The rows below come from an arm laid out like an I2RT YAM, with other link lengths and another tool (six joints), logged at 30 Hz.
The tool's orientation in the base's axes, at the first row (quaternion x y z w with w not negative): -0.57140, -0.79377, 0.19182, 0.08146
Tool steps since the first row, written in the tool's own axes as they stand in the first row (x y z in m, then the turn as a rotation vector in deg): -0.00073, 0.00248, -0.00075, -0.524, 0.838, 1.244; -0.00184, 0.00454, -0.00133, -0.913, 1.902, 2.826; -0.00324, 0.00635, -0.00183, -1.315, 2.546, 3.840; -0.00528, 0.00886, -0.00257, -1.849, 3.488, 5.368; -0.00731, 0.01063, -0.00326, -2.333, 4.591, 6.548; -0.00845, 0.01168, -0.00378, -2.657, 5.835, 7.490; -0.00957, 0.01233, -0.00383, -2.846, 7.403, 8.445
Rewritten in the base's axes. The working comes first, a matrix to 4 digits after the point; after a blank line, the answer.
The tool's axes in the first row as the columns of a matrix, in the base's axes (used below as rounded here):
-0.3337, 0.8759, -0.3485
0.9384, 0.2734, -0.2114
-0.0899, -0.3976, -0.9131

0.00268, 0.00015, -0.00024, 0.475, -0.526, -1.422; 0.00505, -0.00020, -0.00043, 0.986, -0.934, -3.255; 0.00728, -0.00092, -0.00056, 1.331, -1.350, -4.400; 0.01042, -0.00199, -0.00070, 1.801, -1.916, -6.122; 0.01289, -0.00326, -0.00059, 2.518, -2.318, -7.595; 0.01437, -0.00394, -0.00043, 3.387, -2.481, -8.920; 0.01533, -0.00480, -0.00054, 4.491, -2.432, -10.399
